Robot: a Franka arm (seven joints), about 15 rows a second.
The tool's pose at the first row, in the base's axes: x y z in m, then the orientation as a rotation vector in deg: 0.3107, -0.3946, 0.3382, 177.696, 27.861, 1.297
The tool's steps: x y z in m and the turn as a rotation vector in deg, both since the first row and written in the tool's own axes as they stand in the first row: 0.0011, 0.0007, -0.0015, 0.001, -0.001, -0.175; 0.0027, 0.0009, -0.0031, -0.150, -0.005, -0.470; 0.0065, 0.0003, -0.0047, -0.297, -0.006, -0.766; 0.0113, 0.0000, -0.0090, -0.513, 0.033, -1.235; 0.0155, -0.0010, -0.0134, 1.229, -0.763, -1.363; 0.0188, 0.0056, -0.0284, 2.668, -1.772, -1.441; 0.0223, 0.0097, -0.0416, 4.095, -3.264, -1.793
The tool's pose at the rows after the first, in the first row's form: 0.3119, -0.3949, 0.3397, 177.653, 28.132, 1.295; 0.3135, -0.3946, 0.3413, 177.430, 28.564, 1.324; 0.3169, -0.3929, 0.3430, 177.210, 28.996, 1.356; 0.3213, -0.3911, 0.3474, 176.881, 29.684, 1.466; 0.3250, -0.3889, 0.3518, -176.537, -29.846, 0.187; 0.3299, -0.3942, 0.3669, -175.256, -29.764, 2.078; 0.3343, -0.3970, 0.3801, -173.954, -30.105, 4.678
